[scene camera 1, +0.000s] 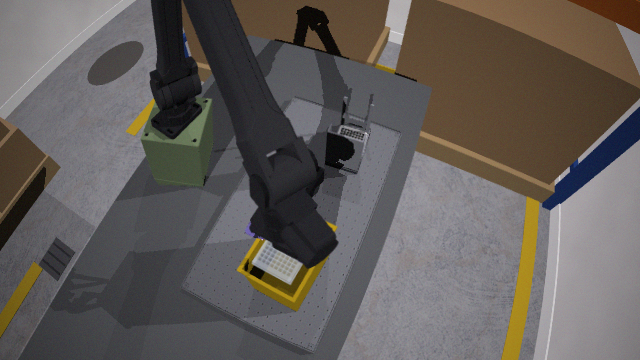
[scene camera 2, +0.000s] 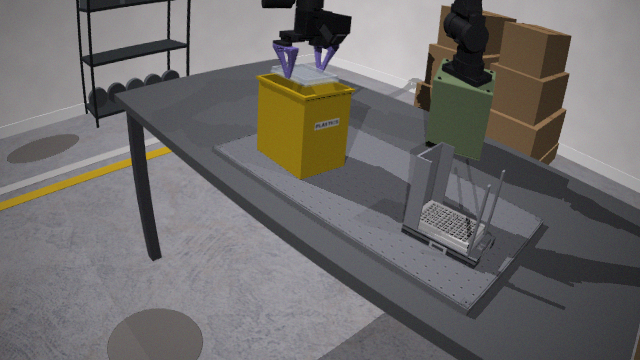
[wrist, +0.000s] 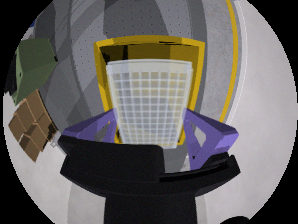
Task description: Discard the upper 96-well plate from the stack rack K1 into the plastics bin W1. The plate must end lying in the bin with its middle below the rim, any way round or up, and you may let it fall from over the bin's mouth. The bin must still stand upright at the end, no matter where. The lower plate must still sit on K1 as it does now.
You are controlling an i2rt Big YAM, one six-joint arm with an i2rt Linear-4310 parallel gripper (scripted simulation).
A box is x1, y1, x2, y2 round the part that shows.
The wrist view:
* my gripper: [57, 108, 240, 223]
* yellow plastics bin W1: [93, 35, 204, 144]
